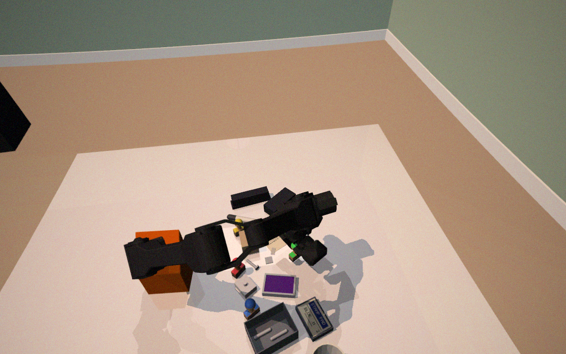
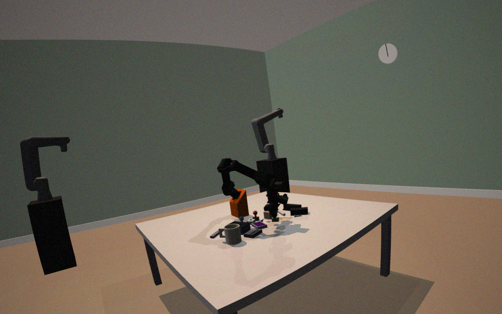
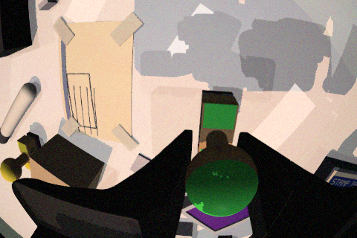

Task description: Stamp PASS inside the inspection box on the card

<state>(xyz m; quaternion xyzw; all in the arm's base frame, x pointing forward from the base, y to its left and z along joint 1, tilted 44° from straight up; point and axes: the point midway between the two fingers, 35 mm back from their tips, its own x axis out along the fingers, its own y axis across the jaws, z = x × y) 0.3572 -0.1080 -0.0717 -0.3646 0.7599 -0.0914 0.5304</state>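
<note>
My gripper tip is right at the green-knobbed PASS stamp. Also, from my gripper tip: tan block: 130 mm behind, 80 mm to the left, 20 mm below; then purple ink pad: 70 mm behind, 70 mm to the right, 40 mm below; then tan card: 30 mm behind, 90 mm to the left, 50 mm below.
</note>
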